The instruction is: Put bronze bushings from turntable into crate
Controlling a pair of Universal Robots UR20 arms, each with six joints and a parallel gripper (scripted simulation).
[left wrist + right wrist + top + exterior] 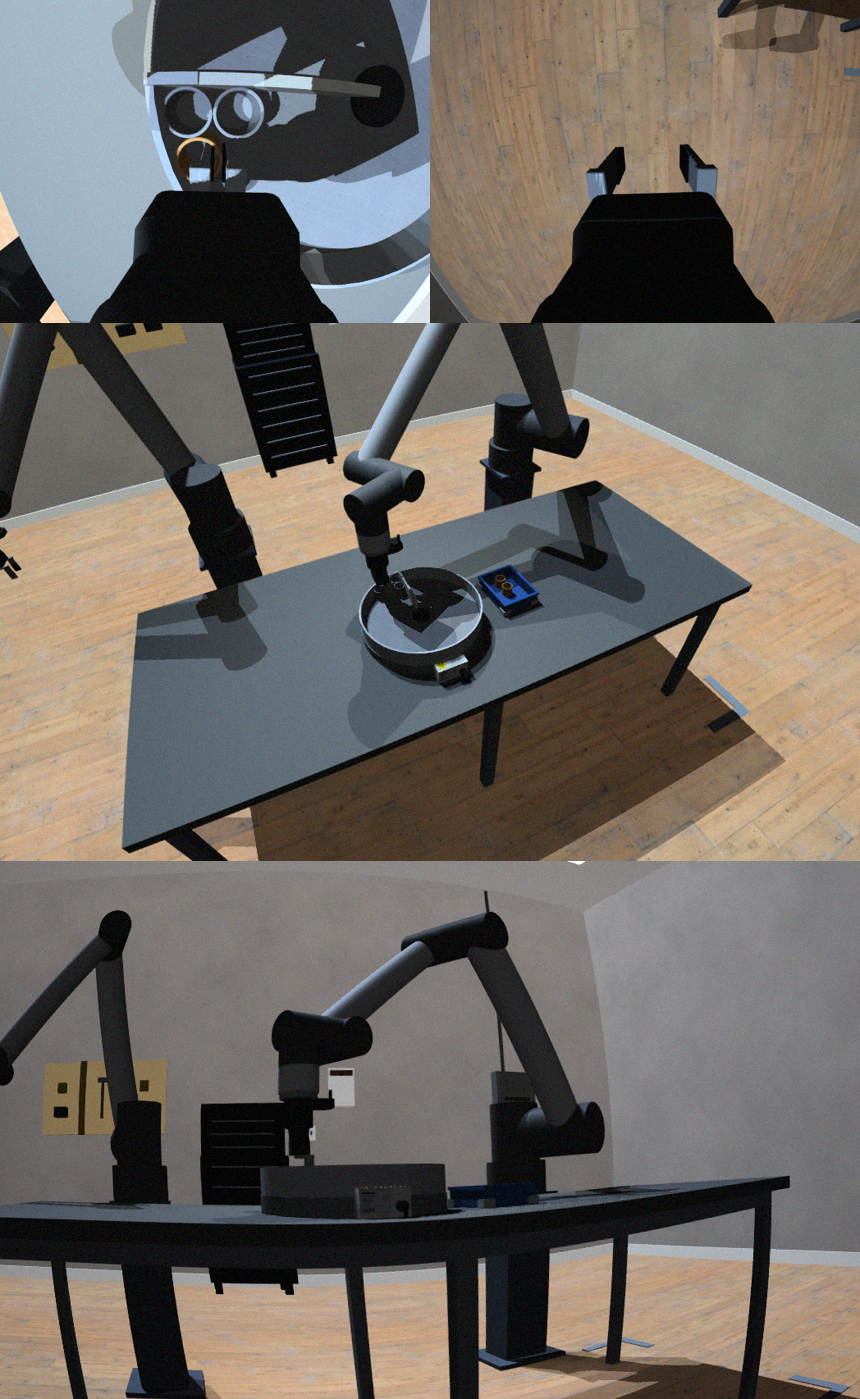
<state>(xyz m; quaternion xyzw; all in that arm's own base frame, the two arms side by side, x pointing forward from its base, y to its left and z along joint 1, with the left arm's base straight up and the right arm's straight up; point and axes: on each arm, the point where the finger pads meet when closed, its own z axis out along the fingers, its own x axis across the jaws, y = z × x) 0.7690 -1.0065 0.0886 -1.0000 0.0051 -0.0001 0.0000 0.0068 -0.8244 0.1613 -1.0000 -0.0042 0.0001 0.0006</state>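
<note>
Now: left hand 41 cm to the right of the blue crate, 16 cm short of it and 6 cm above it.
</note>
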